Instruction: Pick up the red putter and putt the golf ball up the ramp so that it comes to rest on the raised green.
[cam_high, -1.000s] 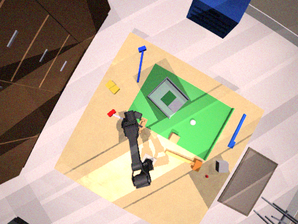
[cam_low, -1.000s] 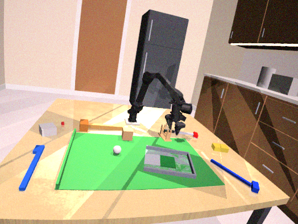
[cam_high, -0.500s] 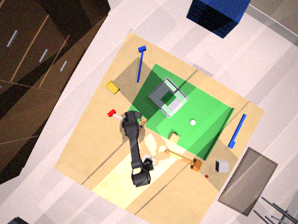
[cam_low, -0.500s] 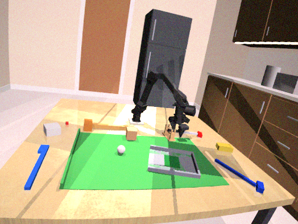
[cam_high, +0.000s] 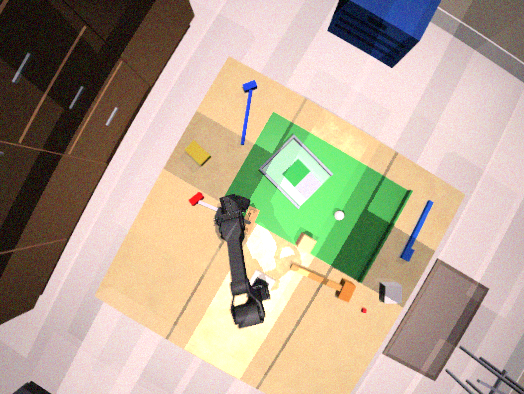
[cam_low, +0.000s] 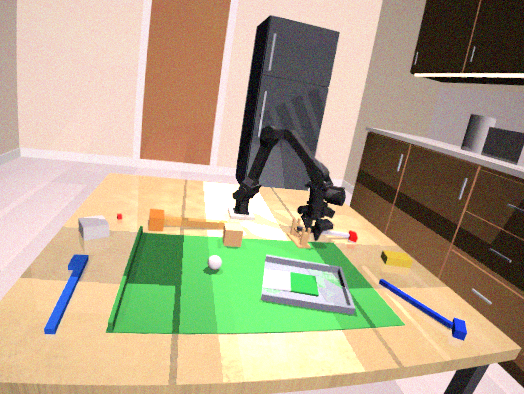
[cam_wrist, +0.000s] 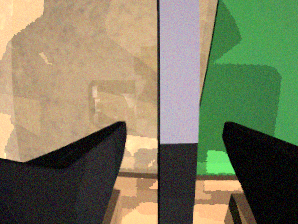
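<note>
Right now the wooden stand is 60 mm to the right of my gripper tip, 20 mm above it and 10 mm ahead of it. Also, from my gripper tip: wooden cube (320 mm to the right, 50 mm ahead, 20 mm above); yellow block (290 mm to the left, 160 mm ahead); green mat (280 mm to the right, 260 mm ahead, 10 mm below).
</note>
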